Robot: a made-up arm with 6 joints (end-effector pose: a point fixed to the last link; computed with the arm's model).
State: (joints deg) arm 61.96 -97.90 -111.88 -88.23 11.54 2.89
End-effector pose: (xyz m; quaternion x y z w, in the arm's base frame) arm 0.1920 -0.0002 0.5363 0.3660 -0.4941 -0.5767 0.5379
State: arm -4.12 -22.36 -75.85 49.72 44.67 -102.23
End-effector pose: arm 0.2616 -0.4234 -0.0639 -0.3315 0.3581 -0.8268 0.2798
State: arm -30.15 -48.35 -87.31 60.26 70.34 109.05
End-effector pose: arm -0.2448 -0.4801 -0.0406 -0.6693 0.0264 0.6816 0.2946
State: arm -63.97 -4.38 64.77 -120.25 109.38 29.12
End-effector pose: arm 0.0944 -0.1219 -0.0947 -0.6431 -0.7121 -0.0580 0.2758
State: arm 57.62 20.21 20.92 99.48 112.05 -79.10
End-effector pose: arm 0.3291 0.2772 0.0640 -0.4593 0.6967 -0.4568 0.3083
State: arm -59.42 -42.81 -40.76 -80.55 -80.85 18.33
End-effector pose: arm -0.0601 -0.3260 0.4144 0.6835 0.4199 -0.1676 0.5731
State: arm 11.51 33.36 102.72 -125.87 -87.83 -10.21
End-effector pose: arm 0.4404 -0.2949 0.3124 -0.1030 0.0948 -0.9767 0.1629
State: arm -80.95 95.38 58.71 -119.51 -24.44 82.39
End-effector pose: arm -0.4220 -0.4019 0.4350 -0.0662 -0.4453 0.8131 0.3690
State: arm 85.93 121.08 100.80 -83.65 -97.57 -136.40
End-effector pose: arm 0.3831 0.0627 0.6776 0.6938 0.6933 -0.0360 0.1912
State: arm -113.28 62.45 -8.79 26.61 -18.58 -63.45
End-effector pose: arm -0.0300 -0.1561 0.6711 0.0919 -0.2232 -0.8255 0.5103
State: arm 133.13 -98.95 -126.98 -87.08 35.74 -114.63
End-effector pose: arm 0.1444 0.3045 0.4833 0.2737 0.7268 0.3104 0.5482
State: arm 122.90 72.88 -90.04 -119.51 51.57 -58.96
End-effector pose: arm 0.5109 0.0446 0.4048 -0.6792 -0.6992 0.1262 0.1842
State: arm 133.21 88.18 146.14 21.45 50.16 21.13
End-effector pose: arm 0.4290 0.0153 0.6419 -0.6303 -0.3745 -0.6559 0.1795
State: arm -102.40 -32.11 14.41 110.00 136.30 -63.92
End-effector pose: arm -0.1300 0.1055 -0.0779 -0.3080 -0.7935 -0.1030 0.5147
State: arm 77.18 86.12 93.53 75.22 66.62 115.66
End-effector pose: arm -0.1165 -0.0109 0.8049 0.6611 -0.5857 0.1612 0.4404
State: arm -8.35 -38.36 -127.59 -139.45 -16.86 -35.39
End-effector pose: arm 0.1391 0.0859 0.4661 0.2162 -0.8507 -0.3204 0.3561
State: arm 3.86 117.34 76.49 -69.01 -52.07 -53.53
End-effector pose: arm 0.0805 -0.4177 0.4602 -0.4827 -0.3072 0.7918 0.2137
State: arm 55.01 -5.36 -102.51 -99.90 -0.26 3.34
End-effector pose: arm 0.0269 -0.1767 0.5501 -0.6904 0.3228 0.6378 0.1113
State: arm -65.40 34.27 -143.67 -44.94 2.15 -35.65
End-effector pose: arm -0.2792 -0.1352 0.1896 -0.4732 0.7365 -0.4834 0.0072
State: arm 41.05 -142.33 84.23 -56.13 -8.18 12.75
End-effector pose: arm 0.2166 -0.1775 0.5067 0.3172 0.5769 -0.3244 0.6792
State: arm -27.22 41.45 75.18 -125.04 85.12 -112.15
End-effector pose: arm 0.3188 -0.0719 0.1781 -0.2577 -0.3975 -0.2114 0.8549
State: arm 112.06 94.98 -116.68 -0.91 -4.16 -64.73
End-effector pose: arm 0.1717 0.4038 0.5912 0.0307 -0.2019 -0.0108 0.9789
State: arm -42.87 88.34 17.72 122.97 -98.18 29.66
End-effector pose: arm -0.2397 -0.0810 0.6449 -0.4481 0.7232 0.2297 0.4726
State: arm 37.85 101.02 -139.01 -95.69 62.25 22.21
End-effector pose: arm -0.0931 -0.3465 0.2553 -0.9374 0.0251 0.1409 0.3175
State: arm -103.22 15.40 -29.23 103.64 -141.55 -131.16
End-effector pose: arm -0.1944 -0.0340 0.3932 0.0313 -0.2409 -0.3695 0.8969
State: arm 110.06 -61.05 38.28 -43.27 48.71 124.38
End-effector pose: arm 0.1077 -0.2771 0.3111 0.7306 -0.1801 0.5776 0.3165
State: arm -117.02 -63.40 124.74 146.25 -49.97 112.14
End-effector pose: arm -0.1371 0.2023 -0.2052 -0.0556 -0.9118 0.3817 0.1407
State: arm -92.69 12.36 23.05 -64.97 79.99 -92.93
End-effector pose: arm -0.1075 -0.0880 -0.0154 -0.2370 0.4783 -0.6866 0.4936
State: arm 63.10 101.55 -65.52 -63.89 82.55 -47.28
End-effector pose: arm 0.5592 -0.0932 0.4197 -0.5241 -0.5285 -0.4599 0.4842
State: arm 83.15 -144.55 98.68 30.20 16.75 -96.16
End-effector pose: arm 0.1199 -0.2435 0.0013 -0.0456 -0.7327 0.6596 0.1614
